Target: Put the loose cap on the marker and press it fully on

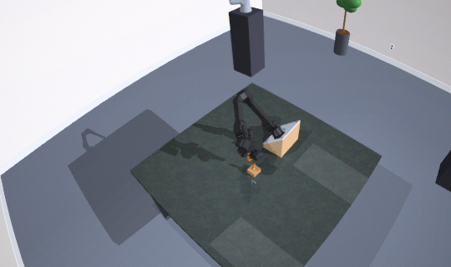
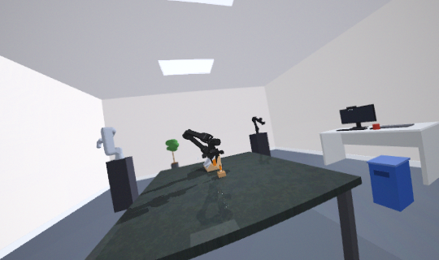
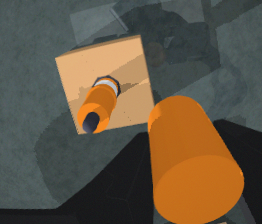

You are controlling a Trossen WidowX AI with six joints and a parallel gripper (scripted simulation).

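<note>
The holder block is 10 cm below my gripper tip, 4 cm to the left of it and 1 cm ahead of it. From my gripper tip the other things lie so: orange cap: 1 cm above.
</note>
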